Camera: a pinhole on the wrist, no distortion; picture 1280 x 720 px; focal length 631.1 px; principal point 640.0 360.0 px. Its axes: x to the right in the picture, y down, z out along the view. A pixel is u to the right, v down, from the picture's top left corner.
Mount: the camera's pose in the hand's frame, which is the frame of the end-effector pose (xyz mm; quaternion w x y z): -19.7 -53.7 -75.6 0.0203 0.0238 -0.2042 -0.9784
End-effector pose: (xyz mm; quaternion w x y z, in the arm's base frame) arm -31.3 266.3 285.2 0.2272 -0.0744 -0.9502 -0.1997
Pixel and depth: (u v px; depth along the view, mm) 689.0 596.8 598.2
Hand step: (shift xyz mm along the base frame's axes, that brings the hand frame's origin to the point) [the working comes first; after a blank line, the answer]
In the camera's frame: 46.4 224.5 598.2

-149.0 205.9 -508.2
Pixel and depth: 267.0 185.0 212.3
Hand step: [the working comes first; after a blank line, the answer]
In the camera's frame: -125.5 -58.9 212.3

-100.6 128.8 -7.7
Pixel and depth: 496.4 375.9 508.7
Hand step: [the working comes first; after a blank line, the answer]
In the camera's frame: -115.7 12.8 508.7

-188.0 298.7 -245.5
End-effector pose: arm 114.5 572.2 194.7 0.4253 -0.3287 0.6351 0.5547
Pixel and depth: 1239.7 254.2 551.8
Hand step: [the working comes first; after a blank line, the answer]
In the camera's frame: 524.3 -92.5 551.8

108.4 373.2 608.4
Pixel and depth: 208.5 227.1 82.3
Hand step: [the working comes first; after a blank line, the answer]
In the camera's frame: -56.3 -17.3 82.3

-12.2 -3.6 -29.3
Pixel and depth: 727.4 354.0 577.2
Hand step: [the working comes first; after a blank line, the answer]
In the camera's frame: 79.9 -5.5 577.2

-23.8 463.3 184.0
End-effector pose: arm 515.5 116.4 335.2 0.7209 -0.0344 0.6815 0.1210
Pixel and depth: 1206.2 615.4 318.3
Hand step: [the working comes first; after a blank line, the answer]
In the camera's frame: 285.6 128.8 318.3

249.6 -42.6 326.3
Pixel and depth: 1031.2 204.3 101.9
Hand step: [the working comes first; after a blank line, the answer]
In the camera's frame: 63.2 -25.1 101.9

-0.2 -3.6 89.4
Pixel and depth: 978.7 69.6 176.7
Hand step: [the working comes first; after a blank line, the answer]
In the camera's frame: 94.8 -81.3 176.7

24.2 78.4 138.7
